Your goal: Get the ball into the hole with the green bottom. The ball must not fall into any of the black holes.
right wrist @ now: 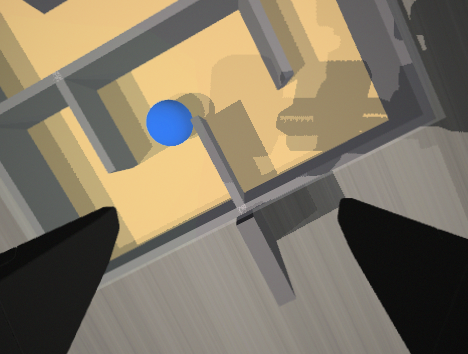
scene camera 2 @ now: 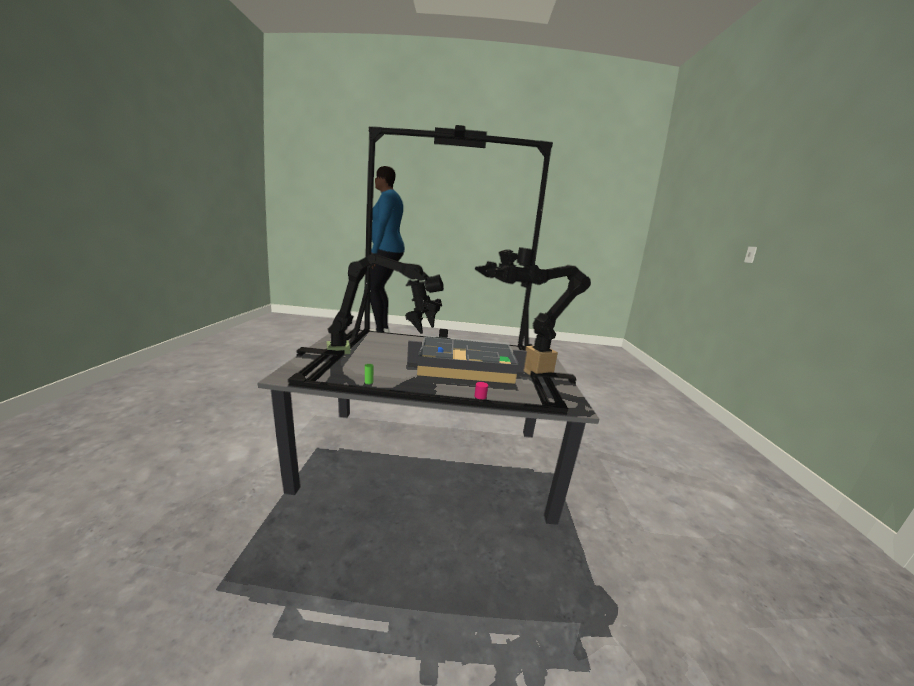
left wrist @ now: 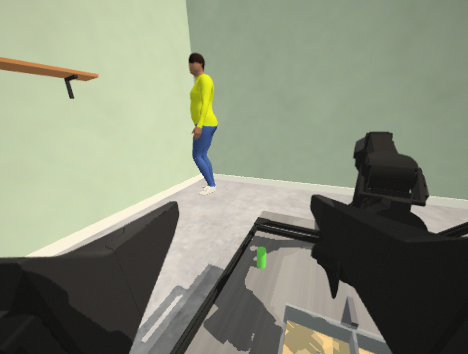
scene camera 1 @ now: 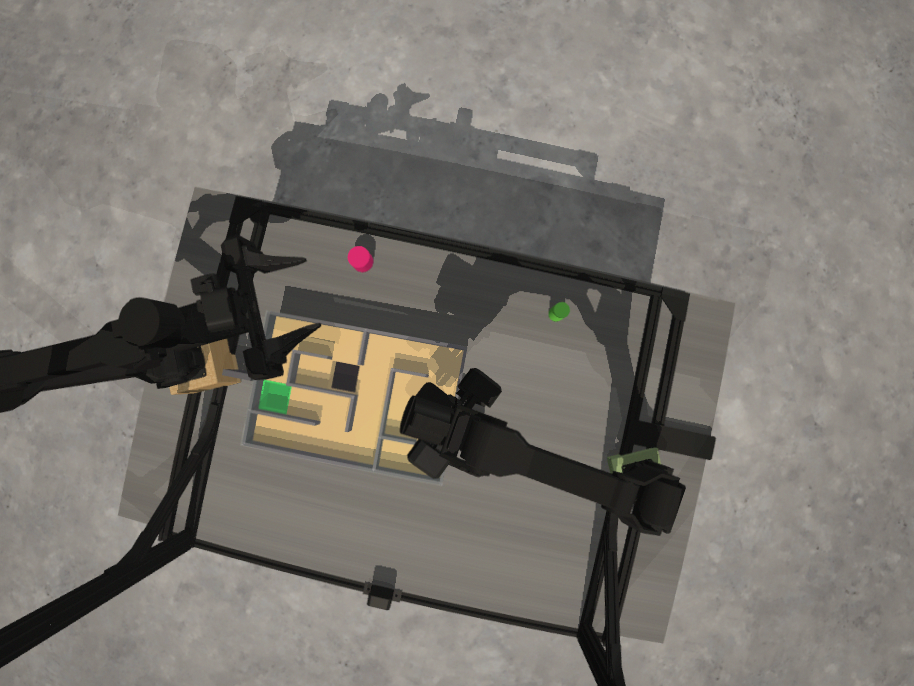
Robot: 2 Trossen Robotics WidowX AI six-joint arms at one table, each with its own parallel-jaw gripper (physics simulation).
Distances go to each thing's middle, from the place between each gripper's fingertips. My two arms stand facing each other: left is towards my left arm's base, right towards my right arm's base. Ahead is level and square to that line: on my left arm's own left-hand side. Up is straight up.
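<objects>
The tan maze board [scene camera 1: 340, 401] has my left hand 150 mm past it, 20 mm to the left of it and 390 mm above it.
As for my right hand, the tan maze board is 180 mm to the left of my right hand, 20 mm behind my right hand and 100 mm below my right hand.
</objects>
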